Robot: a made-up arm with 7 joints.
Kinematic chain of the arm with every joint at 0, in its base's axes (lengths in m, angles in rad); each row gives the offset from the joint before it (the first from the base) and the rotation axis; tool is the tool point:
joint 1: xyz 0 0 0.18 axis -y
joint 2: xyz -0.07 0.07 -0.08 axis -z
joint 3: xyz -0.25 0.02 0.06 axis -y
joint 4: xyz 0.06 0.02 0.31 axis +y
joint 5: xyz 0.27 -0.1 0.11 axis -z
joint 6: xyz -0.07 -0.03 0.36 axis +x
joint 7: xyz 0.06 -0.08 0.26 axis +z
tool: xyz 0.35 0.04 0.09
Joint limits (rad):
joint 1: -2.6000..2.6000
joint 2: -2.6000..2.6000
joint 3: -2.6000..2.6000
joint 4: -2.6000..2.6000
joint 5: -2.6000..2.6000
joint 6: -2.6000..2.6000
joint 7: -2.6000..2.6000
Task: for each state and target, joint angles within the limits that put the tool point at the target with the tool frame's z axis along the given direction. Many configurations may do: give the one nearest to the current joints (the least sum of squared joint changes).
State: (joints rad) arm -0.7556 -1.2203 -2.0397 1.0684 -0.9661 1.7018 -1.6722
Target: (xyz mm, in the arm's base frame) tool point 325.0 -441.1 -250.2 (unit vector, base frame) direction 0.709 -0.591 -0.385
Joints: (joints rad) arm -0.3728 -1.7404 -2.1747 1.1300 -0.7872 1.3536 -1.8496
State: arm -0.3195 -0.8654 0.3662 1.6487 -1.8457 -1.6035 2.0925
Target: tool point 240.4 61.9 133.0 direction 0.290 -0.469 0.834
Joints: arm -0.2941 -1.4218 -0.5567 1.1938 -1.7036 -2.2255 2.1537
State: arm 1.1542 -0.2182 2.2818 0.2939 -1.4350 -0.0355 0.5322
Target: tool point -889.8 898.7 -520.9 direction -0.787 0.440 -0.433
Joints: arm 0.9963 0.5187 2.0616 0.7738 -1.5060 0.1566 0.4823
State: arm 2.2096 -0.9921 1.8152 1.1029 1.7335 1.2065 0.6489
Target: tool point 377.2 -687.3 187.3 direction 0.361 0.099 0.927
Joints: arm 2.6000 -0.7194 2.4588 1.0727 1.5314 1.9486 -0.3333
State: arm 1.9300 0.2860 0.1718 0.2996 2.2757 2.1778 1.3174
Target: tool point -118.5 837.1 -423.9 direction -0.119 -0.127 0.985
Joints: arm 2.0070 0.6189 1.1378 -0.3842 2.6000 2.5975 1.8699
